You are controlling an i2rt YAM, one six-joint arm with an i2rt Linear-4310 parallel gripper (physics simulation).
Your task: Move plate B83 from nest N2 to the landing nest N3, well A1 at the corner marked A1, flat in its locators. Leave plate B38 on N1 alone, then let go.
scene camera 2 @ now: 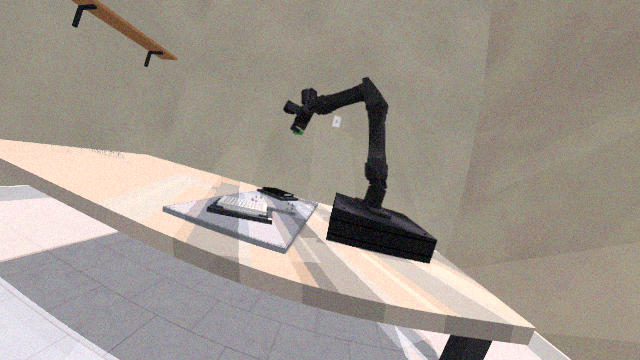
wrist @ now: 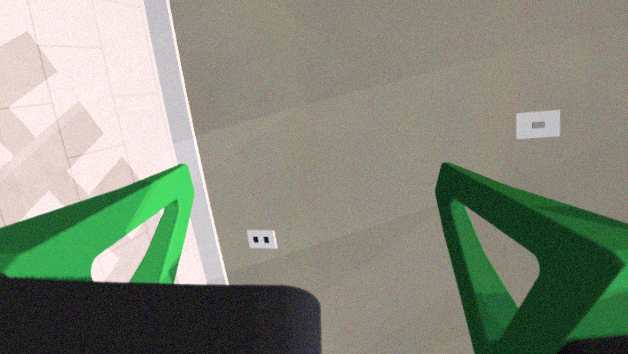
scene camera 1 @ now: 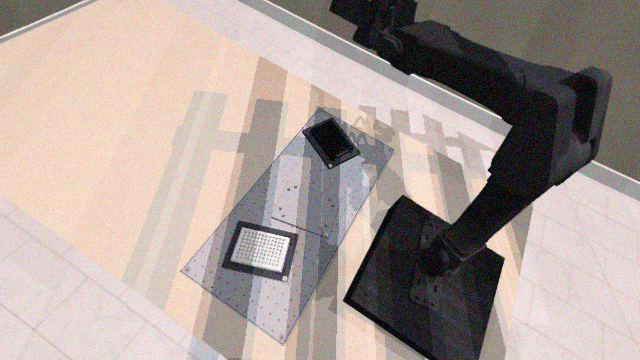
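Note:
A white multi-well plate (scene camera 1: 260, 250) (scene camera 2: 242, 205) sits in a dark frame at the near end of the grey perforated board (scene camera 1: 225, 285) (scene camera 2: 285, 242). A black plate (scene camera 1: 331, 140) (scene camera 2: 278, 193) sits in a dark frame at the far end. Between them is a nest (scene camera 1: 305, 210) with small locator pins and no plate on it. Labels are too small to read, so I cannot tell which plate is B83 or B38. My gripper (scene camera 2: 298, 132) (wrist: 314, 177) is open and empty, high above and beyond the board. Its fingertips are cut off in scene camera 1.
The arm's black base block (scene camera 1: 390, 300) (scene camera 2: 380, 235) stands on the table beside the board. Striped shadows cross the wooden table (scene camera 1: 100, 150) (scene camera 2: 100, 175). The wrist view faces the wall, with a socket (wrist: 262, 239) and a switch plate (wrist: 538, 124). A wooden shelf (scene camera 2: 125, 27) hangs at upper left.

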